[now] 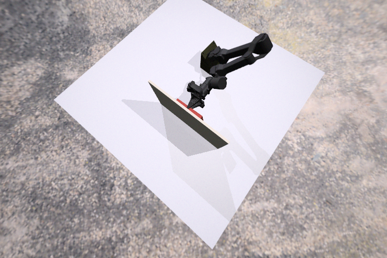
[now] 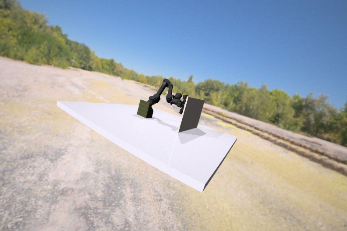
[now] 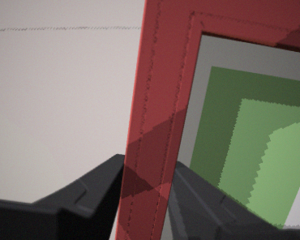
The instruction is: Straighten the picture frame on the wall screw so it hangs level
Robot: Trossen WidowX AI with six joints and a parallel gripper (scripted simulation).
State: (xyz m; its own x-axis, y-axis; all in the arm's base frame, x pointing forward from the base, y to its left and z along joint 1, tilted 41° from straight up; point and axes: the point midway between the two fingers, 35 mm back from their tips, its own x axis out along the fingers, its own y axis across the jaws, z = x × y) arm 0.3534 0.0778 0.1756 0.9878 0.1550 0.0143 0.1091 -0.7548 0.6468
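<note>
My gripper tip is now 10 mm short of the picture frame, 10 mm to the right of it and 50 mm above it. The rest, counted from my gripper tip: wall panel: 20 mm ahead, 20 mm to the left, 60 mm below.
</note>
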